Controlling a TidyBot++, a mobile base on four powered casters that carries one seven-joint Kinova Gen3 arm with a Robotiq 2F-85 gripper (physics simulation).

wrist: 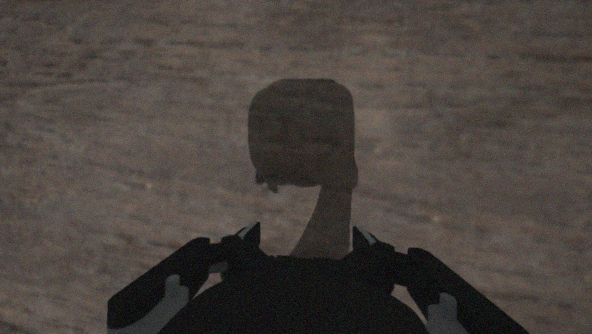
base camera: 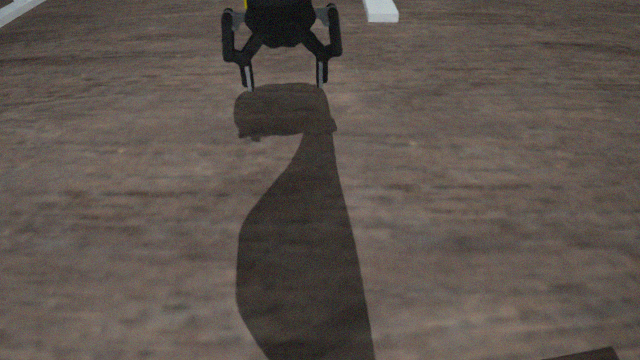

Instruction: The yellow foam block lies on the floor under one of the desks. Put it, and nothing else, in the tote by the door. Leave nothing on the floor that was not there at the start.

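Places are measured from the arm's base along level axes (x right, y ahead, z up), in millimetres.
Where they show: gripper, between the fingertips: (wrist: 305,234) (base camera: 285,87).
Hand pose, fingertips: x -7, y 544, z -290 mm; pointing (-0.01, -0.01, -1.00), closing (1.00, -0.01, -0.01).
Observation:
After its pixels a point has its place.
The yellow foam block (base camera: 245,3) {x -117, y 1221, z -379 mm} shows as a thin sliver at the top edge of the base camera view, beside the left side of the black gripper body; the rest of it is hidden or out of view. It does not show in the wrist view. My gripper (base camera: 285,86) {x -7, y 544, z -290 mm} (wrist: 305,234) {x -7, y 544, z -290 mm} is open and empty, pointing down at the wood floor, with its fingertips on the near side of the block, apart from it. The tote does not show in these views.
A white desk foot bar (base camera: 381,11) {x 252, y 1065, z -371 mm} ends right of the gripper in the base camera view. Another white bar (base camera: 20,10) {x -918, y 1414, z -382 mm} crosses the top left corner. The arm's shadow (base camera: 300,250) {x -4, y 352, z -396 mm} (wrist: 302,130) {x -17, y 666, z -396 mm} lies on the floor. A dark edge (base camera: 590,354) {x 268, y 193, z -396 mm} shows at bottom right.

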